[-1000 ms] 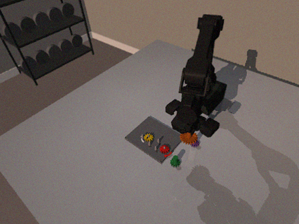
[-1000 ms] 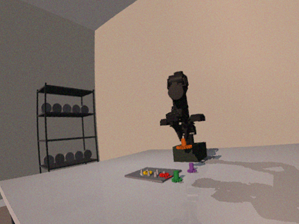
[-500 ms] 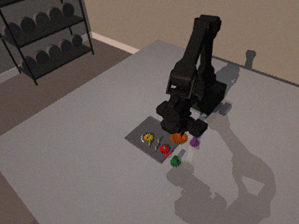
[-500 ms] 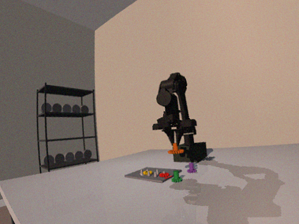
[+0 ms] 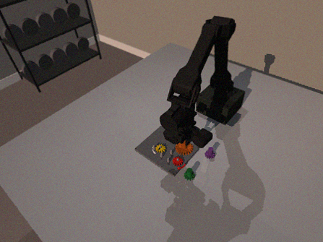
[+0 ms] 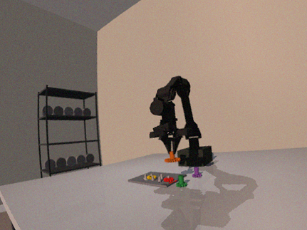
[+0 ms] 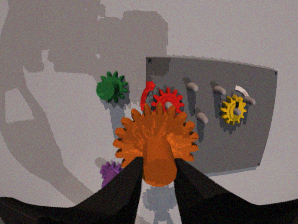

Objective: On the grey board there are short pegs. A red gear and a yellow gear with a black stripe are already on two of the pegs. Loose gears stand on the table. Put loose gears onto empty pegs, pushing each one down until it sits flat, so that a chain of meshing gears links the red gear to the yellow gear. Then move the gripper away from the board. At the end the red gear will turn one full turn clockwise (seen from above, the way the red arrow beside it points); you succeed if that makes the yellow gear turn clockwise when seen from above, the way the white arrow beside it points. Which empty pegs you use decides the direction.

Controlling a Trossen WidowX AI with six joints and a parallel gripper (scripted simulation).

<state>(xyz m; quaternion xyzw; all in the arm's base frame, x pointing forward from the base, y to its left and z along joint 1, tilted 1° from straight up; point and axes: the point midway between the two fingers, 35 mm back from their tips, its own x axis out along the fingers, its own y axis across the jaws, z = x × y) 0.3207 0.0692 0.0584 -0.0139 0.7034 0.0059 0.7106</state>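
The grey board is 110 mm below my gripper tip and 100 mm to the right of it. Also, from my gripper tip: red arrow 110 mm below, 30 mm ahead, 10 mm to the left; orange gear 10 mm below; red gear 100 mm below, 20 mm to the right, 20 mm ahead.
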